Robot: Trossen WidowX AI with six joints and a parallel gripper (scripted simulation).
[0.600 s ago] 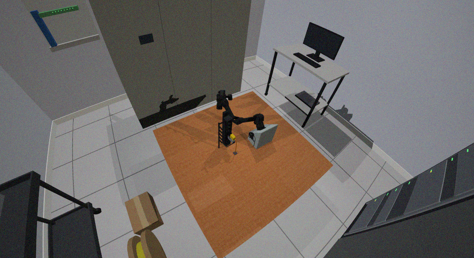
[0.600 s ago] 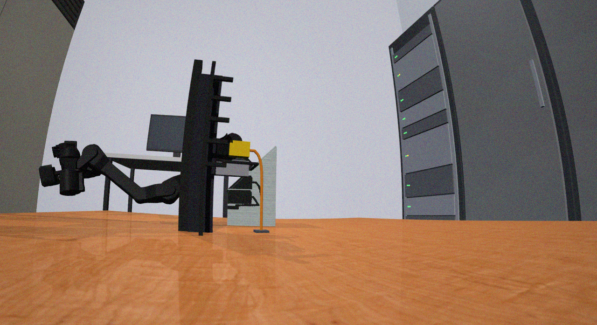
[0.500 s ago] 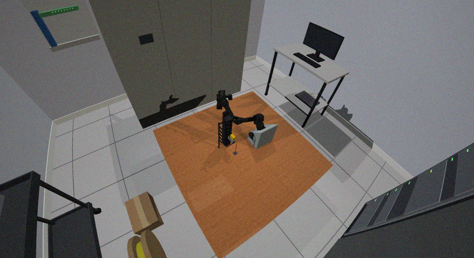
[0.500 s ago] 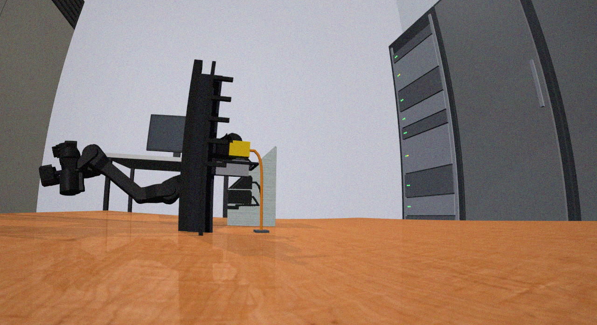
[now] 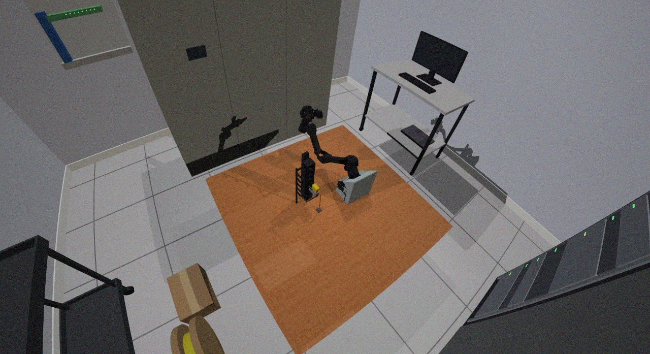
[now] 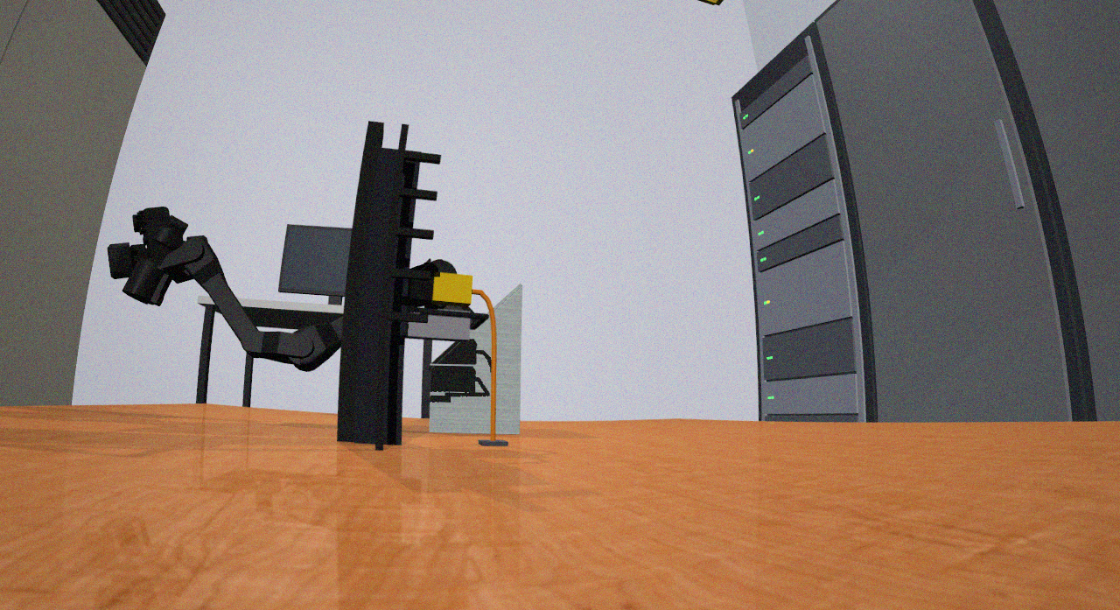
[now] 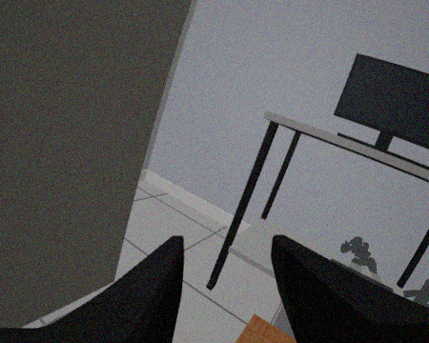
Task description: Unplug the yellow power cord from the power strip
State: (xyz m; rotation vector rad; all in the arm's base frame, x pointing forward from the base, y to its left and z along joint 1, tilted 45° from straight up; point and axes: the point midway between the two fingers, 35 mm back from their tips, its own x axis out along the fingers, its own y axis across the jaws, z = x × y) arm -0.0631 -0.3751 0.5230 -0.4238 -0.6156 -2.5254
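My gripper tip is 38 cm short of the yellow plug, 60 cm to the right of it and 9 cm above it.
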